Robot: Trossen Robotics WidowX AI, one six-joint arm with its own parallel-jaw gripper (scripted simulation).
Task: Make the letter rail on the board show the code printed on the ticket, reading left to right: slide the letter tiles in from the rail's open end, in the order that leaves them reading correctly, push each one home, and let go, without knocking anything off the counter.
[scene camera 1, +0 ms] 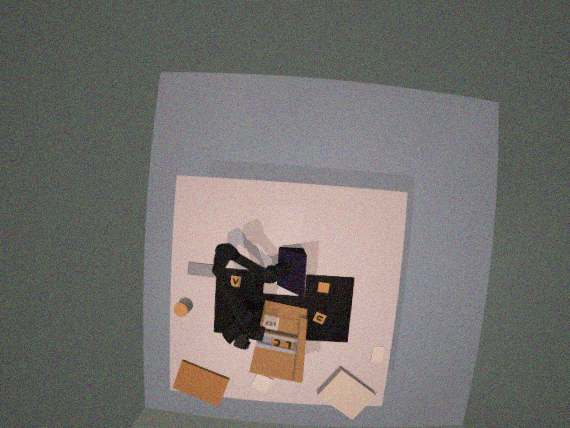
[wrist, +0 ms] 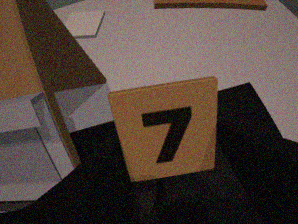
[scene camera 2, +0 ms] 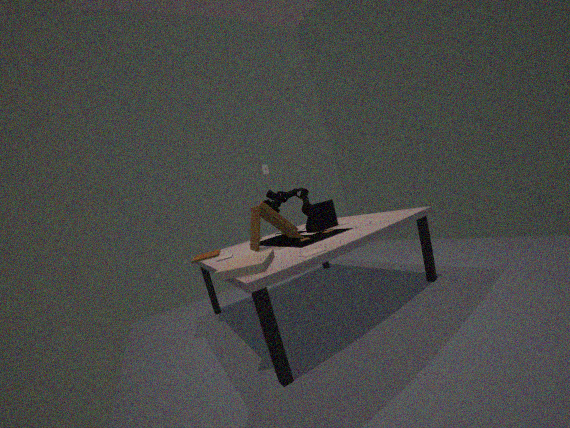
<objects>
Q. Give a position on a sloping board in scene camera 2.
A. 263,210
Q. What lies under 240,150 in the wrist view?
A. The gripper.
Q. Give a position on a sloping board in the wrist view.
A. At 47,59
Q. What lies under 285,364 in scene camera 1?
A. A sloping board.
</objects>
